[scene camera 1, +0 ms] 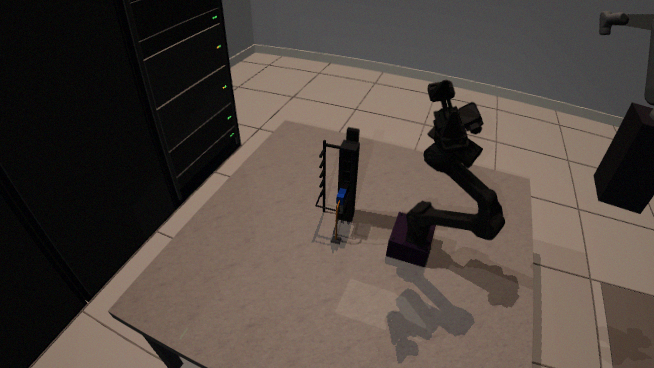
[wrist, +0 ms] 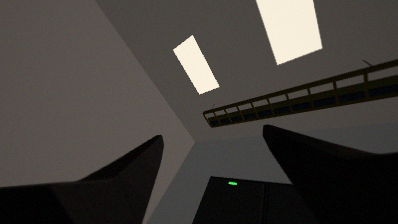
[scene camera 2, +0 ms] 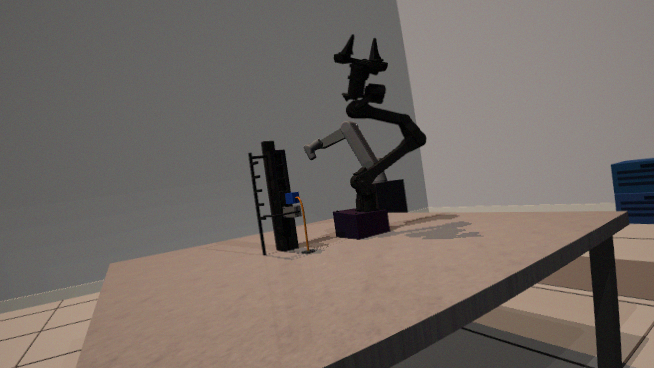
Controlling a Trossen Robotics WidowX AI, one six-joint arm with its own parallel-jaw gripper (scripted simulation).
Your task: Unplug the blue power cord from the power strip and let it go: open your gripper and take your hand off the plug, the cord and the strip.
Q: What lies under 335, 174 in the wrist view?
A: My gripper.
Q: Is my gripper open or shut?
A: Open.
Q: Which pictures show my gripper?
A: Scene camera 1, the wrist view and scene camera 2: all of them.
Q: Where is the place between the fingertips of my gripper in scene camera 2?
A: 363, 36
